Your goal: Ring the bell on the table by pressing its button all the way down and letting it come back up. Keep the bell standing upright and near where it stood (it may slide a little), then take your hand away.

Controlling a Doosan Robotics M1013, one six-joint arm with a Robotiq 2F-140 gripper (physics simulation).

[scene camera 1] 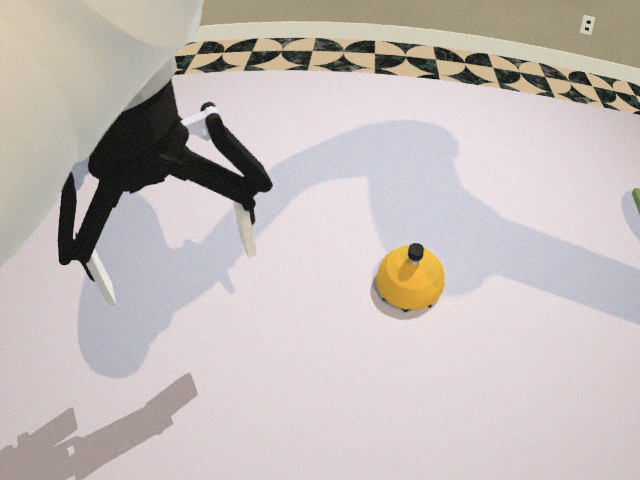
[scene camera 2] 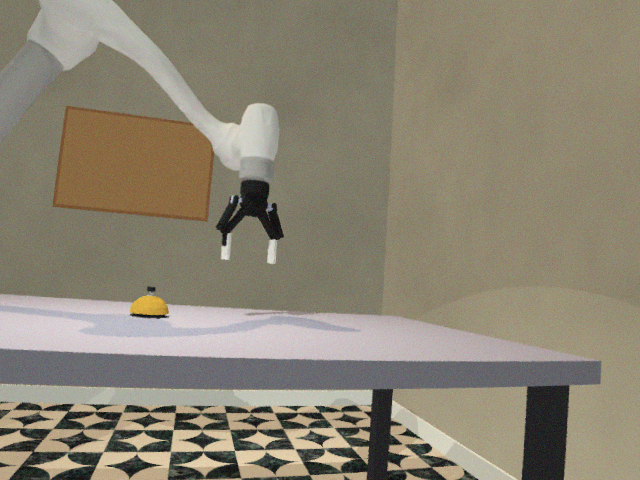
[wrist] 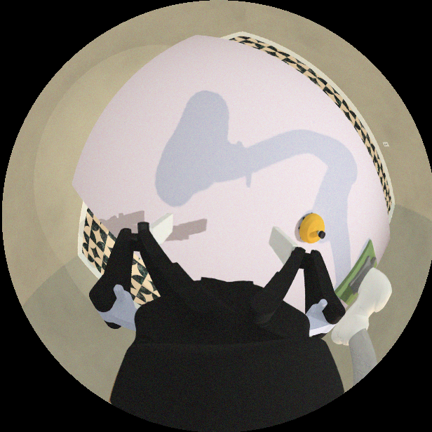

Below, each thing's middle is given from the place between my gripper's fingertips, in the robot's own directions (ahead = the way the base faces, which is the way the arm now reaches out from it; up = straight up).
Right now my hand is 220 mm past the bell (scene camera 1: pixel 407 284), 120 mm to the left of it and 110 mm above it.
